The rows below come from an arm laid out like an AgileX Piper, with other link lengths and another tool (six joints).
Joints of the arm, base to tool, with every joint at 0 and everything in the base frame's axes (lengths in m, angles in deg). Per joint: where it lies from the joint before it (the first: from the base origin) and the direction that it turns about. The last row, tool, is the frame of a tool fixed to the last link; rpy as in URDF.
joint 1: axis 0 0 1 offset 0.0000 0.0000 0.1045
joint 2: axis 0 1 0 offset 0.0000 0.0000 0.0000
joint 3: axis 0 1 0 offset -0.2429 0.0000 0.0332
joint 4: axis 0.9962 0 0.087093 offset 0.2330 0.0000 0.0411
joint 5: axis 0 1 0 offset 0.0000 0.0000 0.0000
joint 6: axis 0.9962 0 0.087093 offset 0.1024 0.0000 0.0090
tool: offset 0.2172 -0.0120 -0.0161 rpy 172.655 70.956 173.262
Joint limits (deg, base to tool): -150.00..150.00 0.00..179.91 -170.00..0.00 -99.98..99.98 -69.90..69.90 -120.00..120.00
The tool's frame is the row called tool.
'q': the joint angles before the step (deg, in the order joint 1, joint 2, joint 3, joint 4, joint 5, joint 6). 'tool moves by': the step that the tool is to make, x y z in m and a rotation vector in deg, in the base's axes. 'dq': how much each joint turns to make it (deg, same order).
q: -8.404, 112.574, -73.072, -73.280, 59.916, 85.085
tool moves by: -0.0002, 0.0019, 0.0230, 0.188, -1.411, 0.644
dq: -0.006, -4.096, -0.008, 1.623, 0.101, -3.277
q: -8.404, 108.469, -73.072, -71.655, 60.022, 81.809
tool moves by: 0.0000, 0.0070, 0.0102, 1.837, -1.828, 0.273
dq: 0.006, -3.189, 0.008, 2.844, -0.610, -2.272
